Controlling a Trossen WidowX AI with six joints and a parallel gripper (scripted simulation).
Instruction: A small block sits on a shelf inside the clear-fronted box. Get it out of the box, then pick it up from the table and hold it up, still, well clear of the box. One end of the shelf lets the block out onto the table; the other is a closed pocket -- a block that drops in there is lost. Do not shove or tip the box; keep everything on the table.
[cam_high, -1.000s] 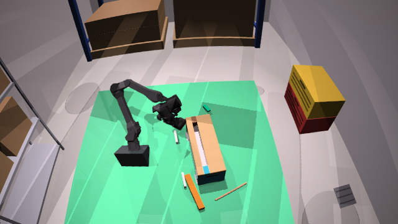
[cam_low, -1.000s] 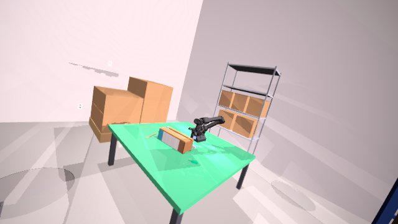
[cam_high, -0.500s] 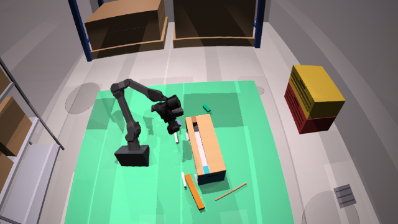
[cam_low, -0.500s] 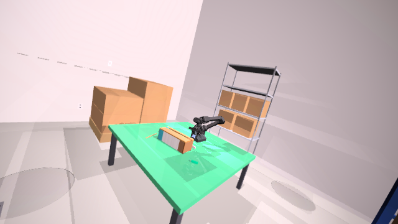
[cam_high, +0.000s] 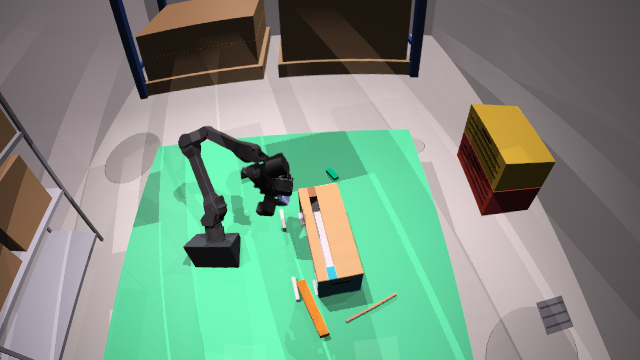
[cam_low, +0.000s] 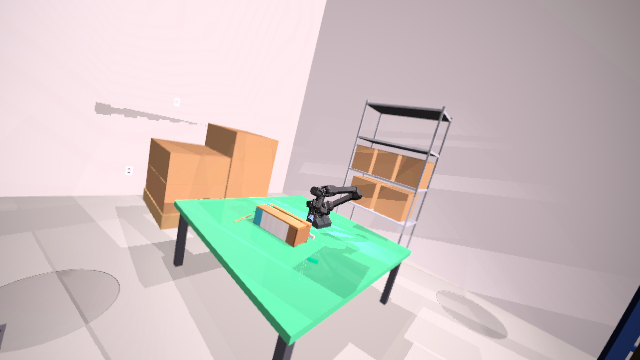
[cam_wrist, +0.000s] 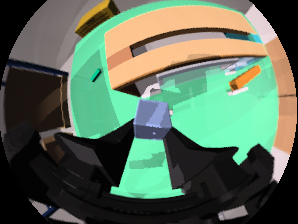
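Now: gripper tip 1 cm to the left of the small block and 1 cm below it. Round my gripper tip: teal piece (22 cm ahead, 21 cm to the left, 12 cm below); then wooden box (10 cm ahead, 15 cm to the right, 6 cm below); then orange bar (4 cm ahead, 38 cm to the right, 11 cm below).
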